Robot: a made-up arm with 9 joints. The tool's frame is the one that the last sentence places. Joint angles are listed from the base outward.
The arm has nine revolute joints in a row. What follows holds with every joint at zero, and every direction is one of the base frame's.
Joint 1 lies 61 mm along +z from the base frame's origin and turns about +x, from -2.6 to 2.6 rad.
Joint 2 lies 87 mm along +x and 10 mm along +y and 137 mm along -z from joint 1 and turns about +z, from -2.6 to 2.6 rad.
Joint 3 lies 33 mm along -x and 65 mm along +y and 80 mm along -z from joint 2 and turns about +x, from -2.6 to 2.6 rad.
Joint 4 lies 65 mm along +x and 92 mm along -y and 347 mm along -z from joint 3 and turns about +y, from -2.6 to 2.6 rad.
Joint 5 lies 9 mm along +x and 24 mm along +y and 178 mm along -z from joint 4 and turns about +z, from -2.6 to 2.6 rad.
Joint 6 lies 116 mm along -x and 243 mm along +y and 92 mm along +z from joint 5 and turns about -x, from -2.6 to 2.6 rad.
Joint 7 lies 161 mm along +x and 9 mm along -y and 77 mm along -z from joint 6 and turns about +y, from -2.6 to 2.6 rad.
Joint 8 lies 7 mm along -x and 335 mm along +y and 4 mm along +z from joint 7 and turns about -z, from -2.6 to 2.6 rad.
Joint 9 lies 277 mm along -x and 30 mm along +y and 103 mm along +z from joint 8 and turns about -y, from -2.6 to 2.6 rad.
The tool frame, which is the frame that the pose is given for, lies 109 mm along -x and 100 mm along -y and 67 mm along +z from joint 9; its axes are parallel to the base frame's.
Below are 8 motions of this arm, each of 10 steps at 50 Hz.
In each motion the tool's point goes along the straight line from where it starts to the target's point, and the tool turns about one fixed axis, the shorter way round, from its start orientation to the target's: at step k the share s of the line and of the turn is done. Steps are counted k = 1, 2, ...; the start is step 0. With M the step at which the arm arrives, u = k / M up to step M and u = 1 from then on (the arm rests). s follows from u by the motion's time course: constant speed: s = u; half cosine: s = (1 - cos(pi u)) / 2; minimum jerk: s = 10 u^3 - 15 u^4 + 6 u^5.
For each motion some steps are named. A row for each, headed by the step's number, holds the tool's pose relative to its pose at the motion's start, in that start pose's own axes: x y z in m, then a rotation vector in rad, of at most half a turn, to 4 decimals.
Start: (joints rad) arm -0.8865 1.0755 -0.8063 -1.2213 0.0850 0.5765 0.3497 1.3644 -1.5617
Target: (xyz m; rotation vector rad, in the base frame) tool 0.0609 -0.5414 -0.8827 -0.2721 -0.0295 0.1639
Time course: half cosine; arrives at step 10
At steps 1, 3, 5, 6, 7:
1: 0.0015 0.0018 -0.0001 0.0031 -0.0036 -0.0005
3: 0.0129 0.0151 -0.0008 0.0263 -0.0302 -0.0041
5: 0.0313 0.0366 -0.0019 0.0638 -0.0734 -0.0098
6: 0.0410 0.0479 -0.0025 0.0835 -0.0960 -0.0129
7: 0.0498 0.0582 -0.0031 0.1013 -0.1165 -0.0156

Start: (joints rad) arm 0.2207 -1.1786 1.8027 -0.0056 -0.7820 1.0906 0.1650 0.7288 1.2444
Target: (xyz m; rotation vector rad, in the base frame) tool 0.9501 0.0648 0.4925 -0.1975 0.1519 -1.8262
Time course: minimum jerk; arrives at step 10
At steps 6, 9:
6: -0.0115 0.0193 -0.0274 -0.0183 -0.1364 0.0078
9: -0.0167 0.0281 -0.0398 -0.0266 -0.1981 0.0114

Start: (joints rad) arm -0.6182 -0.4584 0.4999 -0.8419 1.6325 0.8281 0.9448 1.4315 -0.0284
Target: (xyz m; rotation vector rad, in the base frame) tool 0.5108 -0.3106 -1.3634 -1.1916 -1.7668 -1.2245
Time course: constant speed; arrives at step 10
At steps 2, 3, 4, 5, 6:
2: 0.0022 0.0425 -0.0289 -0.0377 -0.0216 -0.0415
3: 0.0033 0.0637 -0.0434 -0.0565 -0.0323 -0.0623
4: 0.0044 0.0850 -0.0578 -0.0754 -0.0431 -0.0831
5: 0.0055 0.1062 -0.0723 -0.0942 -0.0539 -0.1038
6: 0.0066 0.1275 -0.0867 -0.1130 -0.0647 -0.1246

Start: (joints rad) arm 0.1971 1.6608 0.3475 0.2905 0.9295 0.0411 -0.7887 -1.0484 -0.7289
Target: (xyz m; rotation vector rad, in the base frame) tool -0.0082 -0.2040 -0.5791 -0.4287 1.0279 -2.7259
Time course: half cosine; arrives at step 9
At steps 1, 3, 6, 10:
1: 0.0002 0.0014 -0.0007 -0.0027 -0.0032 -0.0011
3: 0.0016 0.0119 -0.0057 -0.0223 -0.0269 -0.0090
6: 0.0048 0.0357 -0.0171 -0.0669 -0.0806 -0.0270
10: 0.0064 0.0476 -0.0228 -0.0891 -0.1075 -0.0360

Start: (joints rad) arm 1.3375 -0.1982 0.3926 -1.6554 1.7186 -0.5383 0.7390 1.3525 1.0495
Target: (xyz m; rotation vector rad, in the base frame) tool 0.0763 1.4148 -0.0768 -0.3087 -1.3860 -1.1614
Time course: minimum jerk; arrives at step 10
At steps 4, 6, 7, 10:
4: -0.0450 0.0021 -0.0522 -0.0392 -0.0736 0.0525
6: -0.0967 0.0046 -0.1122 -0.0843 -0.1583 0.1128
7: -0.1186 0.0056 -0.1376 -0.1033 -0.1941 0.1383
10: -0.1417 0.0067 -0.1644 -0.1234 -0.2319 0.1652

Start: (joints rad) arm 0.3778 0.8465 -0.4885 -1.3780 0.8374 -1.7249 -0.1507 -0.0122 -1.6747
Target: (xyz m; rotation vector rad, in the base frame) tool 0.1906 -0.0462 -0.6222 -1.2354 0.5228 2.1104
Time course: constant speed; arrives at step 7
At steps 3, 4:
3: 0.0082 0.0015 0.0047 0.0130 0.0222 -0.0139
4: 0.0110 0.0020 0.0063 0.0174 0.0296 -0.0185

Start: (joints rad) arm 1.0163 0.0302 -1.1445 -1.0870 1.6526 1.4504 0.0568 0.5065 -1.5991
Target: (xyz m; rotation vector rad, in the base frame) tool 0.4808 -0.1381 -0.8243 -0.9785 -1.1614 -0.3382
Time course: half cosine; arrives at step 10
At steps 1, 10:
1: 0.0026 0.0024 -0.0010 0.0038 -0.0048 -0.0018
10: 0.1065 0.0964 -0.0405 0.1554 -0.1974 -0.0718

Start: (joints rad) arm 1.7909 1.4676 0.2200 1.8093 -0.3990 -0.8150 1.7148 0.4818 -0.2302
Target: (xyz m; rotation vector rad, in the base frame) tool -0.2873 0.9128 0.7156 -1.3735 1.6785 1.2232
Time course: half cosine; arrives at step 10
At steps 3, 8, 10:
3: -0.0108 0.0088 -0.0028 -0.0049 0.0114 -0.0287
8: -0.0474 0.0387 -0.0124 -0.0215 0.0499 -0.1258
10: -0.0524 0.0427 -0.0137 -0.0238 0.0552 -0.1390

